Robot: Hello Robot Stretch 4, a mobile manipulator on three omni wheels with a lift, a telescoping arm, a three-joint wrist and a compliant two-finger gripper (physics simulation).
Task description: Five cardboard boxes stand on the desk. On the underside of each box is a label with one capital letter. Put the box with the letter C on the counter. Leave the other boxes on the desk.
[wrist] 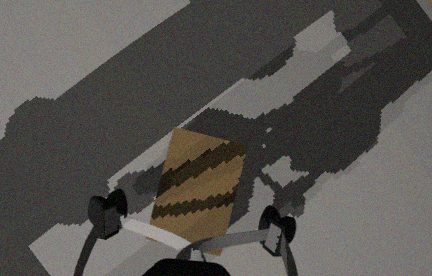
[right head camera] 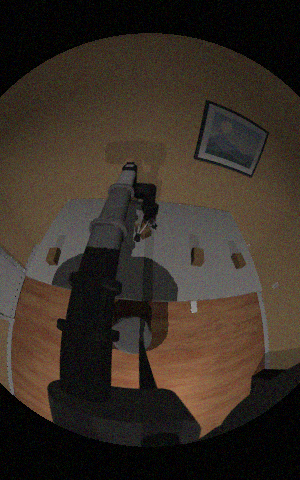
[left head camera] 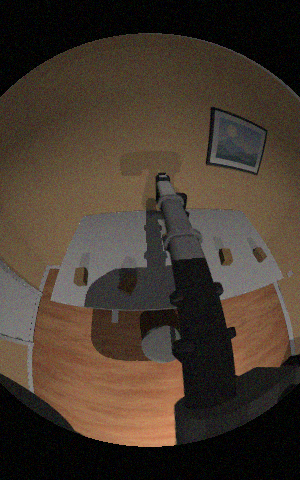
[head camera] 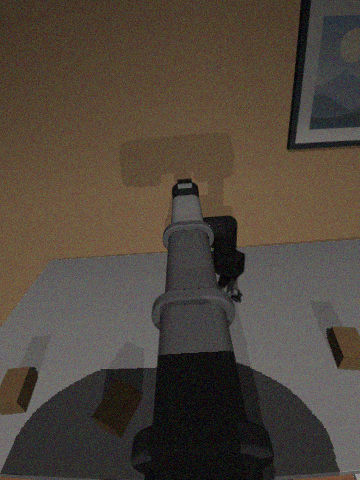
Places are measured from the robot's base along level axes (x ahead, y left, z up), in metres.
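Pixels of known places: gripper, fingertip midpoint: (wrist: 193, 214) (right head camera: 145, 234); robot's base at its link origin: (right head camera: 131, 333) (left head camera: 161, 342).
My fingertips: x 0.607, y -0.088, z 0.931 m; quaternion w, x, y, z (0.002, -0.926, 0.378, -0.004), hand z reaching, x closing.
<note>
Ahead of a thing's pixels: the offset from my fingertips to its top centre. Level surfaces: height alone.
My gripper (head camera: 231, 291) (right head camera: 145, 232) (wrist: 193, 214) is open above the white desk @[dz -0.009 m] (head camera: 280, 310) (left head camera: 100, 235) (right head camera: 175, 235). In the wrist view a cardboard box @[dx +0.019, dy +0.019, dz +0.041 m] (wrist: 200, 175), striped by shadows, shows between and beyond the fingertips, turned a little; the fingers do not grip it. Two boxes stand to the left: an outer one @[dx -0.220, dy +0.540, dz +0.041 m] (head camera: 17, 390) (left head camera: 80, 276) (right head camera: 53, 256) and one in shadow (head camera: 118, 407) (left head camera: 126, 282). Two stand to the right: a nearer one @[dx -0.153, dy -0.293, dz +0.041 m] (head camera: 345, 347) (left head camera: 226, 256) (right head camera: 197, 256) and an outer one @[dx -0.178, dy -0.597, dz +0.041 m] (left head camera: 259, 254) (right head camera: 238, 260). No letters are visible; the undersides are hidden.
The wall with a framed picture (head camera: 335, 75) (left head camera: 237, 140) (right head camera: 232, 140) rises behind the desk. The telescoping arm (head camera: 192, 330) (left head camera: 192, 280) (right head camera: 95, 280) reaches over the desk. A pale surface (left head camera: 15, 310) (right head camera: 5, 290) is at the far left; whether it is the counter is unclear.
</note>
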